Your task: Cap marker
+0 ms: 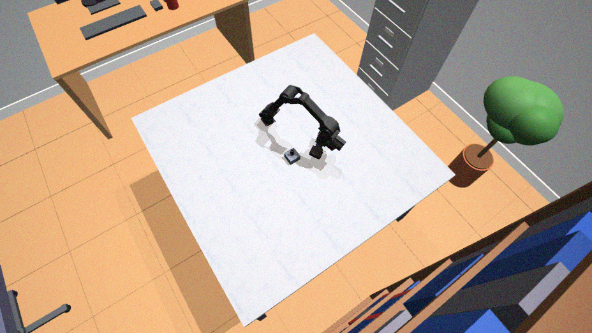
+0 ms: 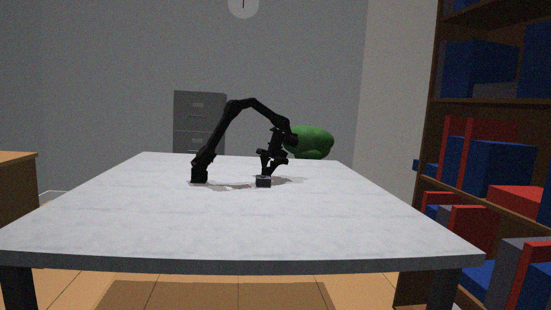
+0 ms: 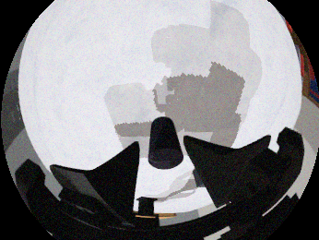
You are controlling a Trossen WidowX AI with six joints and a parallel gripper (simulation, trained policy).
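Right now my gripper tip is 140 mm to the left of the grey holder block and 30 mm past it. The rest, counted from my gripper tip: dark cap: 10 mm ahead.
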